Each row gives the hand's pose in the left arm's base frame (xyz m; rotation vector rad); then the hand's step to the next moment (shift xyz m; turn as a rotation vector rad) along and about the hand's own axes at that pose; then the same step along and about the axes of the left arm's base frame.
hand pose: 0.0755 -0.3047 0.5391 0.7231 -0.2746 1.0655
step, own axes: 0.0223 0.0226 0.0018 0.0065 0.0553 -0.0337
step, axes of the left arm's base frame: -0.0088 0.0208 0.0224 -0.0494 0.0424 0.0009
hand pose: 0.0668 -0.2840 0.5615 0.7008 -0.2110 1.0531
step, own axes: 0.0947 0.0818 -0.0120 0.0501 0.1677 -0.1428
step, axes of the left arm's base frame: -0.0245 0.1008 0.0711 -0.1412 0.1758 -0.0139
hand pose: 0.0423 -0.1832 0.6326 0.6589 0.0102 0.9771
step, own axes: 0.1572 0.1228 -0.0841 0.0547 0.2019 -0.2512
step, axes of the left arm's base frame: -0.0280 0.2109 0.0399 -0.1965 0.2479 -0.0823
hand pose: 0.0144 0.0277 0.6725 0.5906 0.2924 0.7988
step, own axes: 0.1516 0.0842 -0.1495 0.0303 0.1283 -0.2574
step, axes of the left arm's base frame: -0.0163 0.2162 -0.0737 -0.1727 0.1917 -0.1305
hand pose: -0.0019 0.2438 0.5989 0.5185 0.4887 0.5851
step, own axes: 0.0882 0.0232 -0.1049 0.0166 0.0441 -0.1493
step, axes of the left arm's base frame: -0.0038 0.1046 -0.0914 -0.0891 0.0889 -0.0930
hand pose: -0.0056 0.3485 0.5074 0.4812 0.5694 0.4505
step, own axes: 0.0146 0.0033 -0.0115 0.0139 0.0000 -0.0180
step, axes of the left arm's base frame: 0.0032 0.0138 -0.0125 -0.0004 0.0127 -0.0188
